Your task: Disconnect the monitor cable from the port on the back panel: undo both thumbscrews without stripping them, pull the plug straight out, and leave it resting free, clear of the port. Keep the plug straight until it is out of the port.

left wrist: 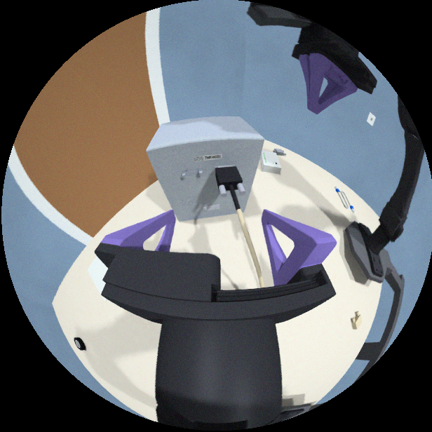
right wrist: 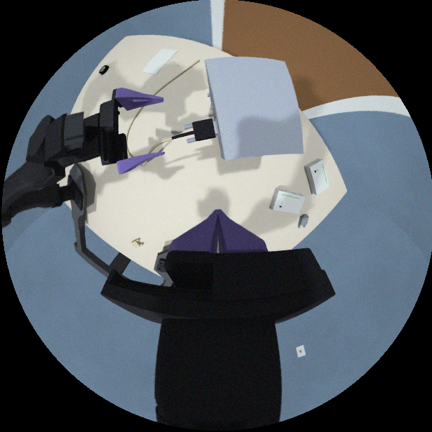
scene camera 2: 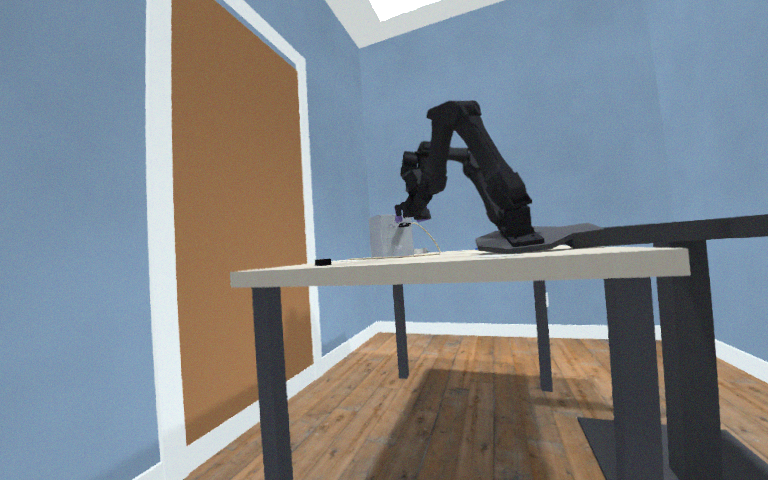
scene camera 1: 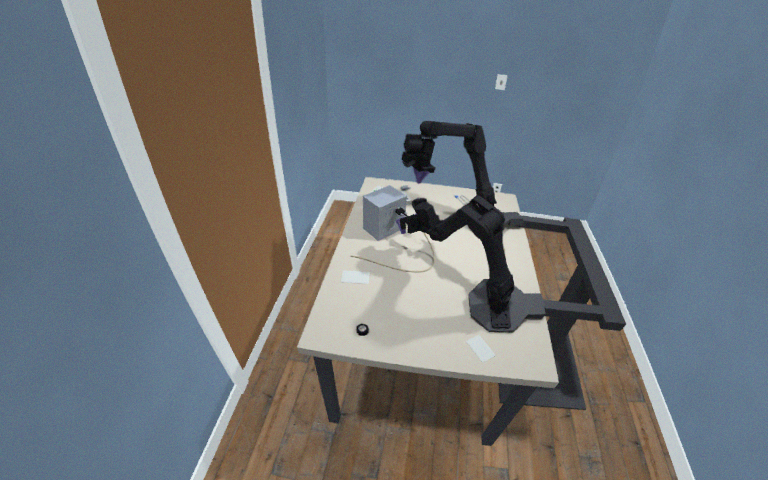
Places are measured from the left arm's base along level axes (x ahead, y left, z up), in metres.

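Pixels of known places: left gripper, fingertip midpoint: (scene camera 2: 406, 221) (scene camera 1: 406, 218); right gripper, fingertip midpoint: (scene camera 1: 418, 183); left arm's base at its link origin: (scene camera 2: 519, 236) (scene camera 1: 498, 303).
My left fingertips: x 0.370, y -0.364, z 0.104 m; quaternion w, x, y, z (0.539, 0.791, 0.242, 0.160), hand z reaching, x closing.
For each thing: its top centre in the pictures, then the offset to it from my left fingertips.
- grey box at its top centre: (scene camera 1: 385, 196) (scene camera 2: 389, 216) dx +0.099, dy -0.104, dz +0.041 m
- black round object at its top centre: (scene camera 2: 322, 259) (scene camera 1: 362, 328) dx +0.132, dy +0.498, dz -0.129 m
The black plug (left wrist: 228, 176) (right wrist: 204, 129) sits straight against the back panel of the grey box (scene camera 1: 378, 217) (left wrist: 205, 132) (right wrist: 260, 95). Two pale thumbscrews (left wrist: 223, 190) (right wrist: 188, 126) stick out from its rear. How far they are threaded in cannot be told. The beige cable (left wrist: 249, 240) (right wrist: 177, 77) leaves the plug and curves down onto the table. My left gripper (left wrist: 218, 214) (right wrist: 163, 124) is open and empty behind the plug, its fingers spread on either side of the cable, apart from the plug. My right gripper (left wrist: 311, 111) (right wrist: 217, 214) is shut and empty, above and to one side of the plug.
Two white devices (right wrist: 288, 201) (right wrist: 318, 176) and a small grey connector (right wrist: 303, 220) lie beside the box. A black round object (scene camera 1: 362, 329), white cards (scene camera 1: 355, 277) (scene camera 1: 480, 348), a blue-ended item (left wrist: 344, 198) and a small beige piece (left wrist: 356, 320) lie elsewhere on the table.
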